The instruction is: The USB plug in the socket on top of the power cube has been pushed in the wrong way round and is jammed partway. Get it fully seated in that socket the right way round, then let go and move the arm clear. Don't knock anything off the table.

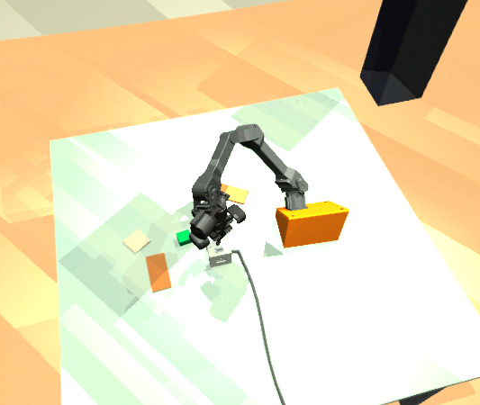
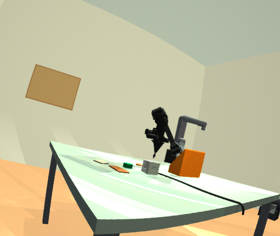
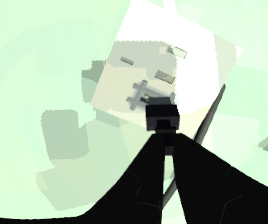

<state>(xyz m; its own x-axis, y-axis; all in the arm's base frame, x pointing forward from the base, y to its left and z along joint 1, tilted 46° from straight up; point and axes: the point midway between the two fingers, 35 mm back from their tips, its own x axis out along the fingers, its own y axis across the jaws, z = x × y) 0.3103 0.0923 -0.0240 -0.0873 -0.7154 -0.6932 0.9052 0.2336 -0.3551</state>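
The black USB plug lies 20 mm below my gripper tip. Also, from my gripper tip: orange card: 220 mm ahead, 130 mm below; green block: 120 mm below, 110 mm to the right, 100 mm ahead; pale card: 270 mm ahead, 140 mm to the right, 130 mm below.
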